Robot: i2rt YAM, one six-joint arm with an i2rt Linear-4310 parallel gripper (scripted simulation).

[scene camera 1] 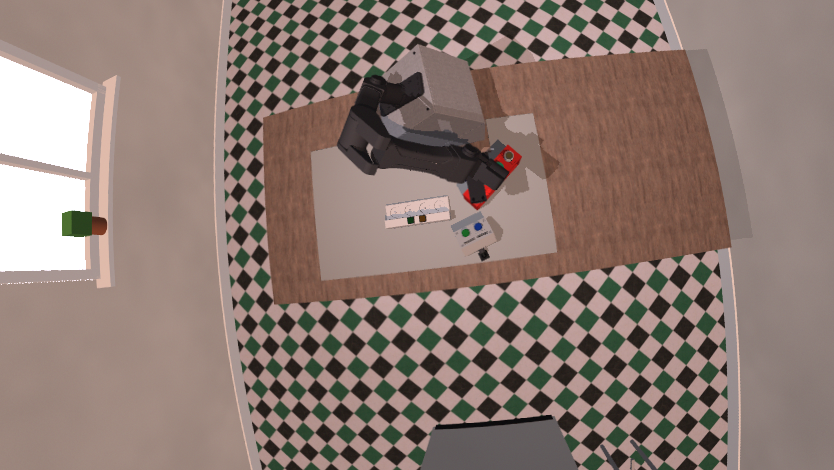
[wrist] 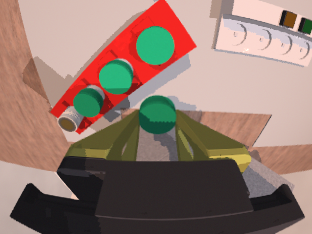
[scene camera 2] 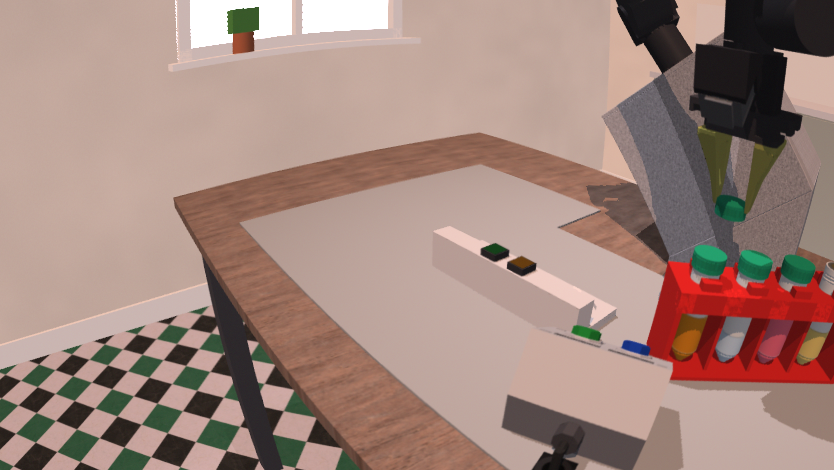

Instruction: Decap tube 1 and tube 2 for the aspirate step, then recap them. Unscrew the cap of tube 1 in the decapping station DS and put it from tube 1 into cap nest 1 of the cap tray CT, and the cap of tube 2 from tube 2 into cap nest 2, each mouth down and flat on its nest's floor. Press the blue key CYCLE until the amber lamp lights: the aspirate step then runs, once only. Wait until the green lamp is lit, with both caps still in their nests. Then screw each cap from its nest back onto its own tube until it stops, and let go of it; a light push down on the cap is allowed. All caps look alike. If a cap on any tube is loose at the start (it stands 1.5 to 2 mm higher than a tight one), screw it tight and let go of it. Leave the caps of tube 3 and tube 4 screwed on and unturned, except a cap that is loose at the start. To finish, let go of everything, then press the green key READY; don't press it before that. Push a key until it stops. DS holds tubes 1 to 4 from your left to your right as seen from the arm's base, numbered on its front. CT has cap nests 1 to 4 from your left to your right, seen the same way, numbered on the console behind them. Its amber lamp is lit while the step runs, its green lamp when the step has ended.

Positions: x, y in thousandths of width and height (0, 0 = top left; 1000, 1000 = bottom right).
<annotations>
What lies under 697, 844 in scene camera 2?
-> A key box.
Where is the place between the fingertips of the gripper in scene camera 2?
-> At 877, 441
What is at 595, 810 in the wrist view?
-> The gripper.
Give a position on a green cap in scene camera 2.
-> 851, 554
</annotations>
